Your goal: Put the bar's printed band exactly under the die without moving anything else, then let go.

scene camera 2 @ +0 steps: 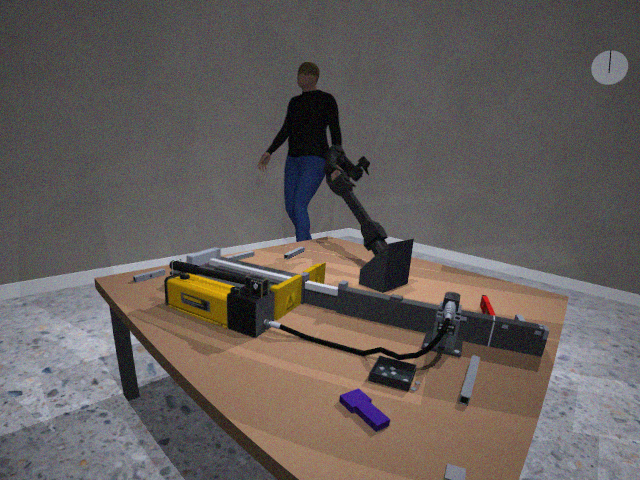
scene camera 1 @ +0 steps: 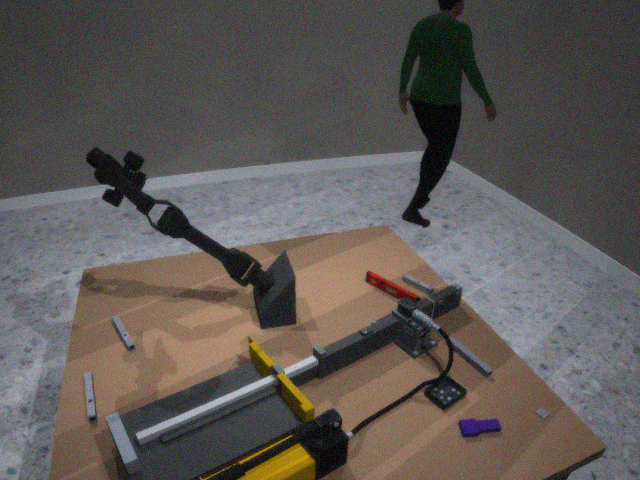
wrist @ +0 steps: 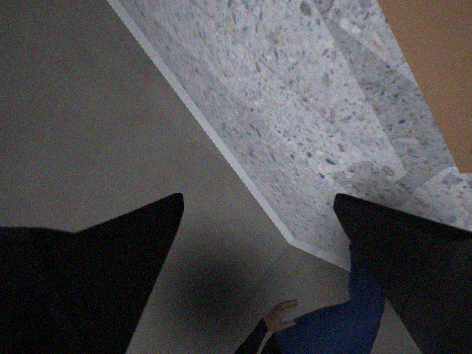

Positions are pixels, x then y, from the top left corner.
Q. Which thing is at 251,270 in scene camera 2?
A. A silver bar.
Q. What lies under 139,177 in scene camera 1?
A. My gripper.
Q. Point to a yellow and black power unit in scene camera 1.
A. At 321,441
